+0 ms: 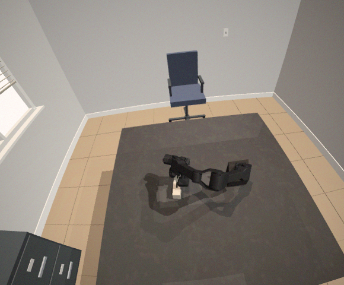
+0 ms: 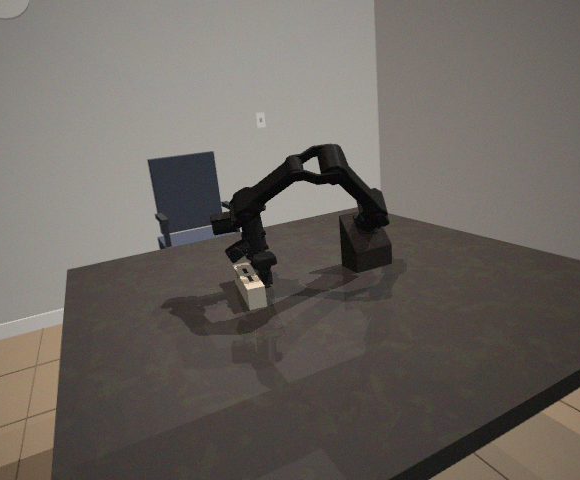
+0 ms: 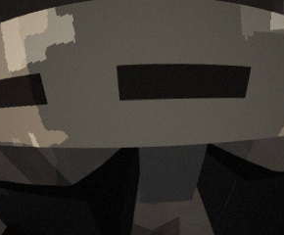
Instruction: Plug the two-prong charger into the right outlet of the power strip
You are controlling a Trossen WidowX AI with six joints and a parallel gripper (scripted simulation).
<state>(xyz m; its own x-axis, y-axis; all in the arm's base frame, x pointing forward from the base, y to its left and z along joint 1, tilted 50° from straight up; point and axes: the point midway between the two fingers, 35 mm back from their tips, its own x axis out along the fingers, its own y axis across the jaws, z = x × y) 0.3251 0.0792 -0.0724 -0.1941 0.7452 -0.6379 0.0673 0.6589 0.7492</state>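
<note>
My gripper tip is 20 mm short of the two-prong charger and 10 mm below it.
</note>
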